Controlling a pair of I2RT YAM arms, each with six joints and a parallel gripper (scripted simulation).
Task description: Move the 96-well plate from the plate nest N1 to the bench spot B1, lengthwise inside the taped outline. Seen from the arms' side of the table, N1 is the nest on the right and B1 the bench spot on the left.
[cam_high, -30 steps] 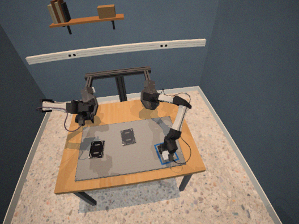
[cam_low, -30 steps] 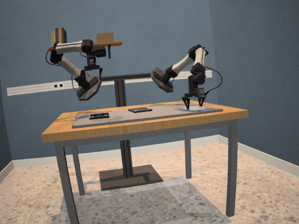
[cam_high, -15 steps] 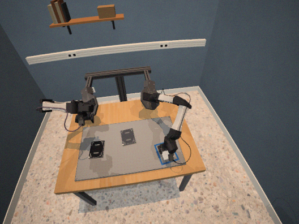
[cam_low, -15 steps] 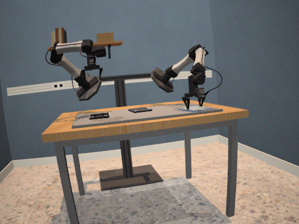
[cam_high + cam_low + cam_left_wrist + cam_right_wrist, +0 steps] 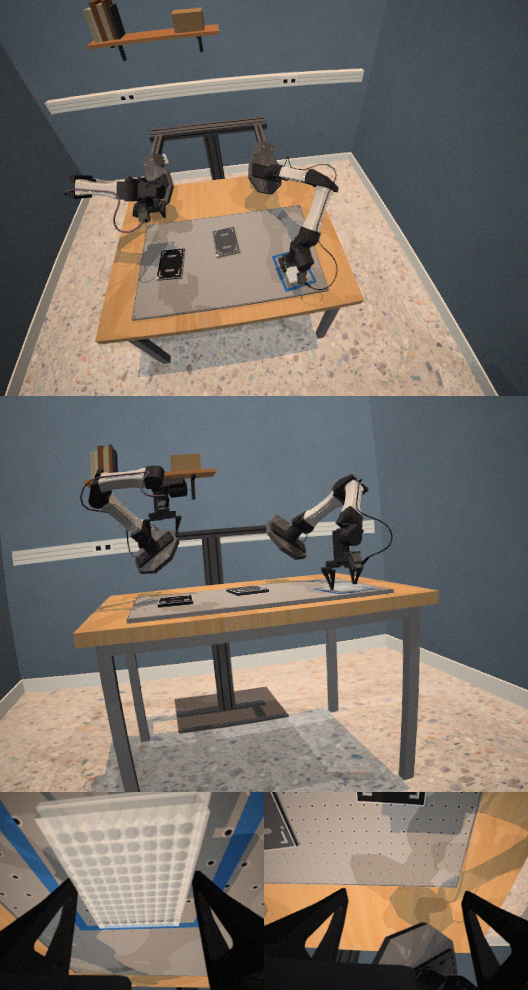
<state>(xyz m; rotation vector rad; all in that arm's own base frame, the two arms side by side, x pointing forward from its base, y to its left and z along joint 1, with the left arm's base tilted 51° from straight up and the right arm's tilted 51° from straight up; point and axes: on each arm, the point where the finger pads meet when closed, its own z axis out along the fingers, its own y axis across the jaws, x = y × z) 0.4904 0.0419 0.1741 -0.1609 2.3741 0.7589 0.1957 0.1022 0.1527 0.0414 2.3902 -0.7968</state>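
Now: left hand 1 cm above the white 96-well plate. The rest, counted from my left hand: black nest N1 (12 cm behind, 58 cm to the right, 1 cm below); then grey perforated mat (13 cm behind, 31 cm to the right, 2 cm below); then dark grey nest (21 cm behind, 31 cm to the right, 1 cm below).
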